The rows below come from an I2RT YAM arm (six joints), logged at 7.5 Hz.
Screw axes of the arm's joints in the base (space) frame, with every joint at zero. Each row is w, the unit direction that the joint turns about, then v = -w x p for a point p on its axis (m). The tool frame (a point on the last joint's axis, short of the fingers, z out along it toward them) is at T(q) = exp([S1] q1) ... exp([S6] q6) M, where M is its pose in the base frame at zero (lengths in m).
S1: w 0 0 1 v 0.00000 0.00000 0.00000
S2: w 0 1 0 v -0.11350 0.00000 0.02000
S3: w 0 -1 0 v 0.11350 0.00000 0.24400
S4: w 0 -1 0 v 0.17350 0.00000 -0.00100
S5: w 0 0 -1 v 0.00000 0.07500 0.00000
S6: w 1 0 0 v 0.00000 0.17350 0.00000
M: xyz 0.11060 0.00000 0.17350 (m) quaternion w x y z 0.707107 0 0.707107 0
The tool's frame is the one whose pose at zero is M.
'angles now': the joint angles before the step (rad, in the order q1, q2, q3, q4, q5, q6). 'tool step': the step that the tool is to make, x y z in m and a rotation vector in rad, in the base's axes. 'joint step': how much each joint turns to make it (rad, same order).
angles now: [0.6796, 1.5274, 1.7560, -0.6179, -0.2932, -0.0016]
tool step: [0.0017, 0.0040, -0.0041, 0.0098, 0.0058, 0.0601]
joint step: [0.0001, 0.0094, -0.0092, 0.0161, -0.0598, -0.0131]
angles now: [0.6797, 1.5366, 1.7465, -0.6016, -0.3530, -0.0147]
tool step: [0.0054, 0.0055, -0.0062, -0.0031, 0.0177, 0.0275]
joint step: [-0.0002, 0.0243, 0.0032, 0.0044, -0.0289, -0.0030]
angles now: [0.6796, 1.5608, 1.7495, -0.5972, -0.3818, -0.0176]
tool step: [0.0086, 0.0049, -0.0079, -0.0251, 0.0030, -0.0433]
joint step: [-0.0001, 0.0280, 0.0024, 0.0080, 0.0466, 0.0015]
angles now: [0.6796, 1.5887, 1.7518, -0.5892, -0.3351, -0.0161]
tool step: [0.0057, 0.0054, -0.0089, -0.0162, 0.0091, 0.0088]
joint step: [0.0013, 0.0230, -0.0059, 0.0083, -0.0039, -0.0099]
